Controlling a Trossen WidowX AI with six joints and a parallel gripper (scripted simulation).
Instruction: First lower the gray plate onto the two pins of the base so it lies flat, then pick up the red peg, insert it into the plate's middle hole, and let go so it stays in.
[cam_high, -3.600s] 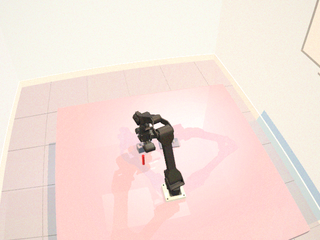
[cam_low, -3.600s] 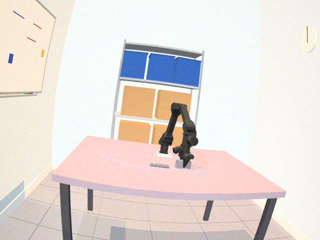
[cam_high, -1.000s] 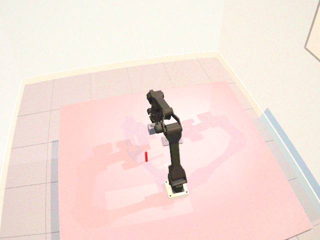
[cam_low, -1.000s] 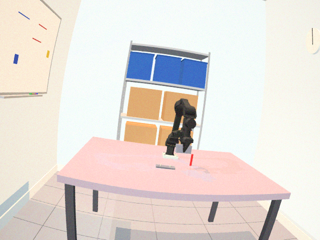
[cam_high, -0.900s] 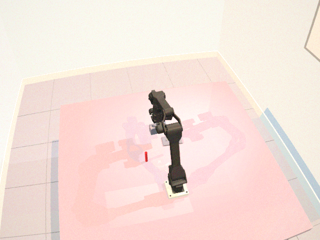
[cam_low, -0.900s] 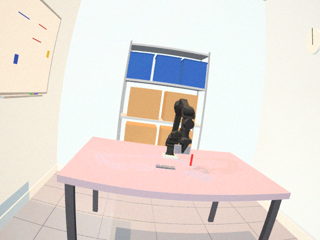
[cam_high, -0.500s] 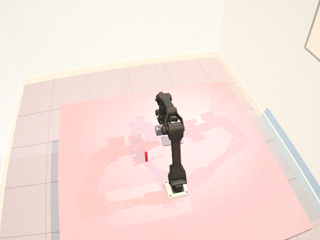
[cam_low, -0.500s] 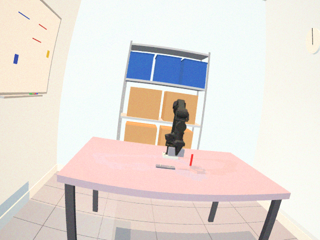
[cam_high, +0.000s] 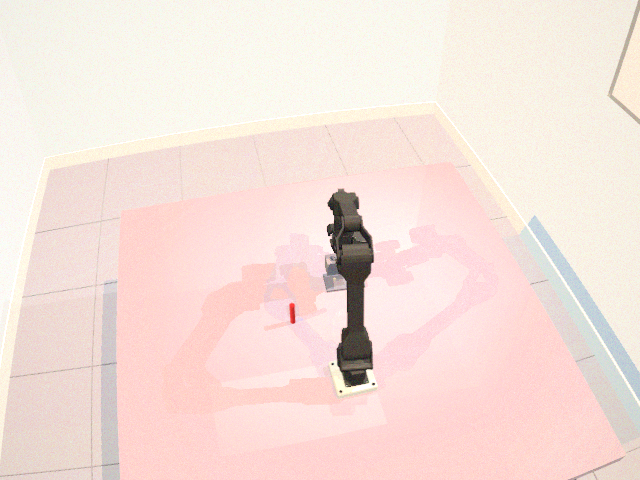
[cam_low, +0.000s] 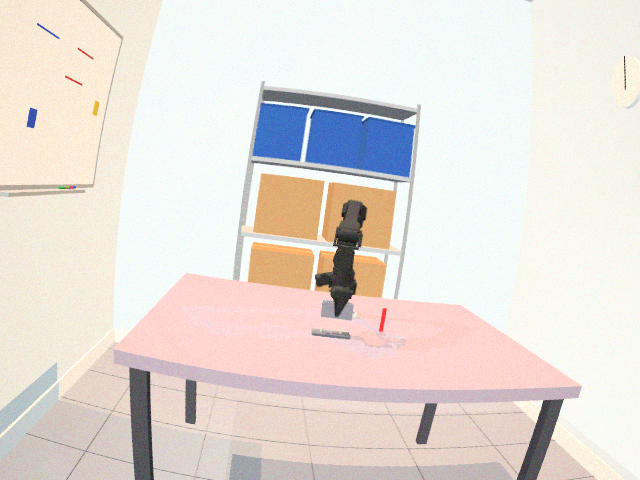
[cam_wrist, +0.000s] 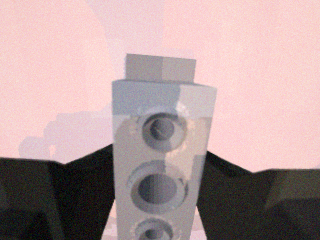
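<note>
Right now my gripper tip is 6 cm above the flat gray base and 1 cm to the left of it. Also, from my gripper tip: gray plate: 3 cm above; then red peg: 17 cm to the left, 12 cm behind, 3 cm below.
</note>
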